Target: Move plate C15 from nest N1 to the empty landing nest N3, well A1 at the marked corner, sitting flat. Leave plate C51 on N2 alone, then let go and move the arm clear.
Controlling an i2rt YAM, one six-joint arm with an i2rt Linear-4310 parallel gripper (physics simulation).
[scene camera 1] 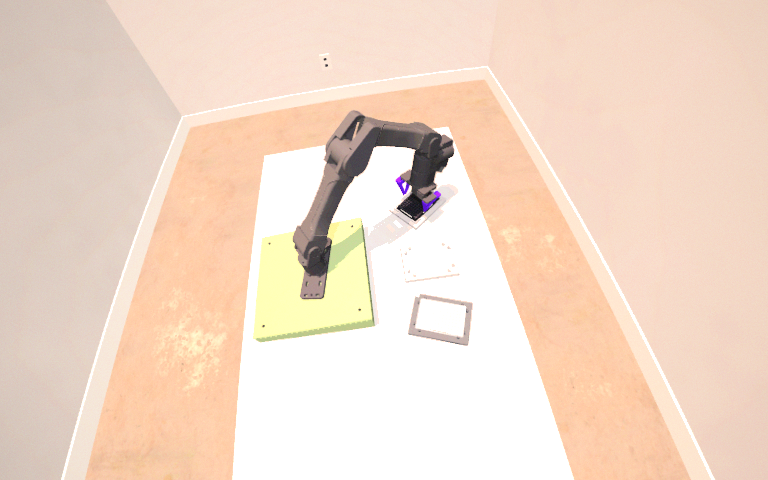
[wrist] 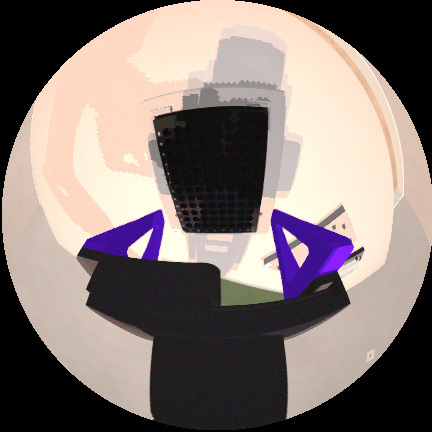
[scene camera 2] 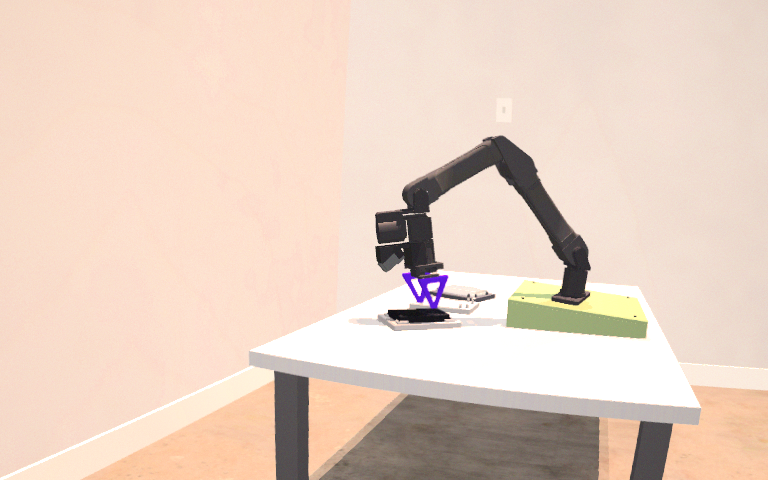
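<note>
A black well plate (scene camera 1: 408, 208) (scene camera 2: 416, 315) (wrist: 215, 170) lies in a light grey nest (scene camera 1: 416, 224) (scene camera 2: 420, 325) (wrist: 276, 117) and looks level in scene camera 2. My gripper (scene camera 1: 414, 201) (scene camera 2: 427, 303) (wrist: 217, 214) is open above it, its purple fingers spread wide, with nothing between them. In the wrist view the plate's near edge lies between the fingertip lines. A white nest (scene camera 1: 431, 277) (scene camera 2: 468, 309) with corner pins holds no visible plate. A dark grey nest (scene camera 1: 438, 338) (scene camera 2: 485, 296) holds a pale plate (scene camera 1: 441, 316). Labels and the A1 corner cannot be read.
The arm stands on a yellow-green base block (scene camera 1: 283, 283) (scene camera 2: 566, 323) beside the nests. The white table's (scene camera 1: 368, 407) (scene camera 2: 509, 362) edge lies past the light grey nest. The arm casts a shadow across the nest and table.
</note>
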